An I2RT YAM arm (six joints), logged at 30 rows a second.
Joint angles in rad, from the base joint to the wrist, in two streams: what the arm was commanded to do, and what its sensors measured. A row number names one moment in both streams.
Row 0, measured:
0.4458 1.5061 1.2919 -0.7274 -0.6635 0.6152
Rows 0 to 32, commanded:
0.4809 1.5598 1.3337 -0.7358 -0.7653 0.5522
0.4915 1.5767 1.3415 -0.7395 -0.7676 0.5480
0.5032 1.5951 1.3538 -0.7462 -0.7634 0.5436
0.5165 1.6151 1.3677 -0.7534 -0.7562 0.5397
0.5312 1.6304 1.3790 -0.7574 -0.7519 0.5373
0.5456 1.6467 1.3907 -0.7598 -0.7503 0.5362
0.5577 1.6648 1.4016 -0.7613 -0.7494 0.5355
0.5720 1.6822 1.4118 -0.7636 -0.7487 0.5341
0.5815 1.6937 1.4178 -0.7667 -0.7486 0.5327
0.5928 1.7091 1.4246 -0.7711 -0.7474 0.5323
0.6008 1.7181 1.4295 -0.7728 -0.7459 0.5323
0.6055 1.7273 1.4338 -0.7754 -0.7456 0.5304
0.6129 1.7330 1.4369 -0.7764 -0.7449 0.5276
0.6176 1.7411 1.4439 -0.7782 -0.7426 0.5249
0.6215 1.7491 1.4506 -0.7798 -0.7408 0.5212
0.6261 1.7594 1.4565 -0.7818 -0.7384 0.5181
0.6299 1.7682 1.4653 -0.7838 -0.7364 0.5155
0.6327 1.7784 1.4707 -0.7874 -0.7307 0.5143
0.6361 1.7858 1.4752 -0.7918 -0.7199 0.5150
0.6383 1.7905 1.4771 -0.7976 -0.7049 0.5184
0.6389 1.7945 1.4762 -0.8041 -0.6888 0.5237
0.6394 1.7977 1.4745 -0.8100 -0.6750 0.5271
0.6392 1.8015 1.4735 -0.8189 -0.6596 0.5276
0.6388 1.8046 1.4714 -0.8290 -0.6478 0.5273
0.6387 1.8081 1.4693 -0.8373 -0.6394 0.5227
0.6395 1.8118 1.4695 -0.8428 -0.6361 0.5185
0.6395 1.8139 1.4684 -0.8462 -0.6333 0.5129
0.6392 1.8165 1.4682 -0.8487 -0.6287 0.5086
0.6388 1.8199 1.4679 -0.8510 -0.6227 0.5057
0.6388 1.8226 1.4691 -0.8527 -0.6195 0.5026
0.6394 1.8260 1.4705 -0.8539 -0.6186 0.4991
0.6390 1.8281 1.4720 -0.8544 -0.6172 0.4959
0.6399 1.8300 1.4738 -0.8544 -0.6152 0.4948
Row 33, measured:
0.6337 1.8099 1.4337 -0.8388 -0.6399 0.5233
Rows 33 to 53, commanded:
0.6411 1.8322 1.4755 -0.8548 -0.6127 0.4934
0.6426 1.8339 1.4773 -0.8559 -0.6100 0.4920
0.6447 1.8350 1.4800 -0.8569 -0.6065 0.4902
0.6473 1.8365 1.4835 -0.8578 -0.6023 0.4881
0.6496 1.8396 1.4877 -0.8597 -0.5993 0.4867
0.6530 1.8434 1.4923 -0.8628 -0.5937 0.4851
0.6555 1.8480 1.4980 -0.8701 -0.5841 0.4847
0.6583 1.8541 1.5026 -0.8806 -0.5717 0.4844
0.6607 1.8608 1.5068 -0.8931 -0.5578 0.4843
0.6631 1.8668 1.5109 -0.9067 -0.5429 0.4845
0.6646 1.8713 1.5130 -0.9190 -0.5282 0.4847
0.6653 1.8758 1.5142 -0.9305 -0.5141 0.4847
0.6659 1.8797 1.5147 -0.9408 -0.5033 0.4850
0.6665 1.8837 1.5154 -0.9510 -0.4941 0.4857
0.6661 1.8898 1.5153 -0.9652 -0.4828 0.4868
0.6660 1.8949 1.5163 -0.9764 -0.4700 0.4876
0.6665 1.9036 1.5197 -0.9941 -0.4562 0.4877
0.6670 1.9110 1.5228 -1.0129 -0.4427 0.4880
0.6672 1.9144 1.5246 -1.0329 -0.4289 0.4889
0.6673 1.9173 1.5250 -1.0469 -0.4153 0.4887
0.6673 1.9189 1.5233 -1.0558 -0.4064 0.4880
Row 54, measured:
0.6626 1.8642 1.5215 -0.9244 -0.5732 0.4942
